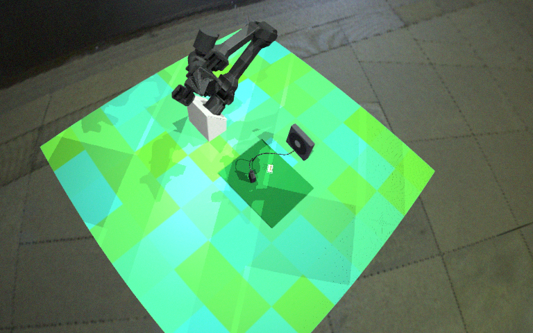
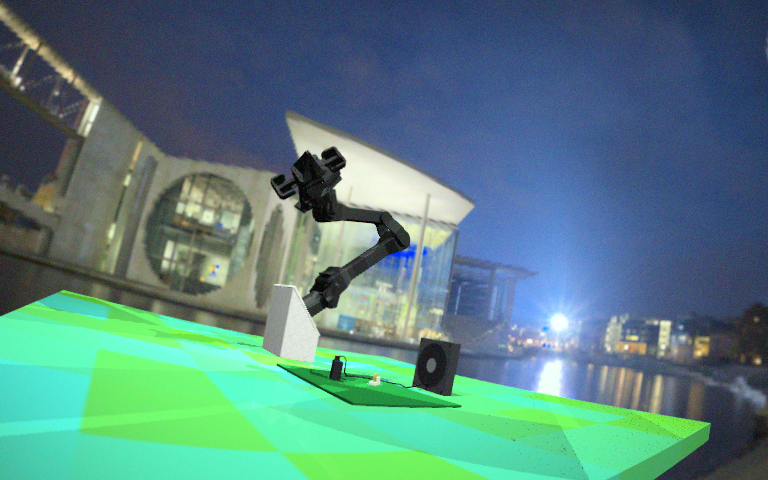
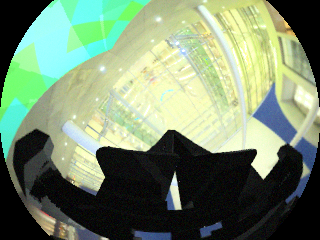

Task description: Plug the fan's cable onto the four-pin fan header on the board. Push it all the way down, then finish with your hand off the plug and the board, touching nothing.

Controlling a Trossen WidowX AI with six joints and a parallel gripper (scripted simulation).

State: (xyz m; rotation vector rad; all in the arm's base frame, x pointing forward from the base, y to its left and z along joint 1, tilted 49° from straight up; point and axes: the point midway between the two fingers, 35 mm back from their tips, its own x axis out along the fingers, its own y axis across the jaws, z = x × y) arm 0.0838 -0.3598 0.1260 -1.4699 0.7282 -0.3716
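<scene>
The dark fan plug is 45 cm below my gripper tip, 13 cm ahead of it and 10 cm to the left of it. From my gripper tip the other things lie so: black fan: 41 cm below, 33 cm to the left, 18 cm ahead; then dark green board: 49 cm below, 18 cm ahead, 14 cm to the left.
</scene>
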